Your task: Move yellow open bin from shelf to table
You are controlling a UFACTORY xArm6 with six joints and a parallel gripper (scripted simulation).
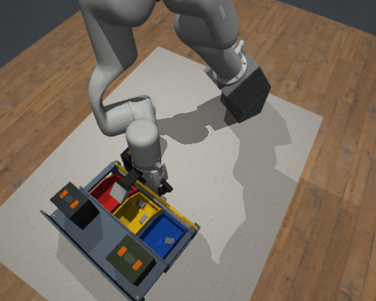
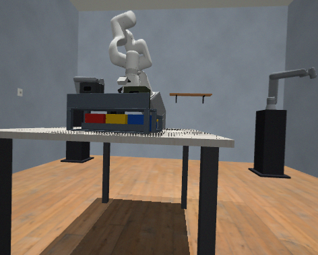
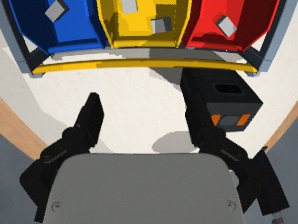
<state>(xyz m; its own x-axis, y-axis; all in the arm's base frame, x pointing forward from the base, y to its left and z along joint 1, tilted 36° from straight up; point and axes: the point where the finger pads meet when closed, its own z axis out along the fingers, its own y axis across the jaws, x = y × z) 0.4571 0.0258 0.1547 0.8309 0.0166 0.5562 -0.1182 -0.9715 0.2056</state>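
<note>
Right now the thin yellow bar is 10 cm below my hand. Round my hand: red bin (12 cm to the right, 12 cm below, 9 cm ahead); then blue bin (12 cm below, 12 cm ahead, 10 cm to the left); then yellow open bin (12 cm below, 10 cm ahead, 1 cm to the right).
</note>
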